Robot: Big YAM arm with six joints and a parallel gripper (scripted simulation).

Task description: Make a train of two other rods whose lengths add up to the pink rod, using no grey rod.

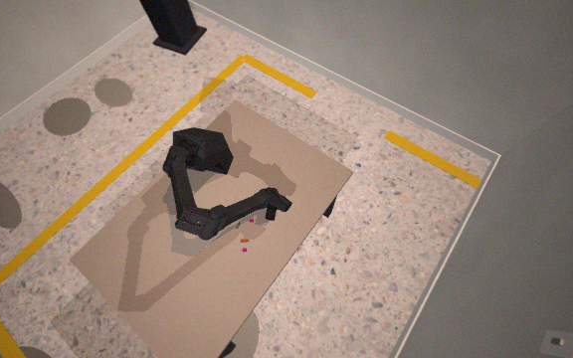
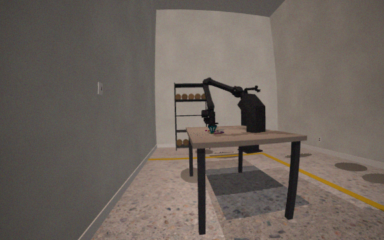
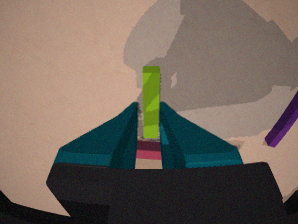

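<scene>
My gripper is now 1 cm to the left of the lime rod and 1 cm above it. From my hand the other things lie so: purple rod 12 cm behind, 3 cm to the right, 1 cm below; then grey rod 18 cm to the right, 14 cm behind, 1 cm below; then pink rod 4 cm behind, 3 cm to the left, 1 cm below.
</scene>
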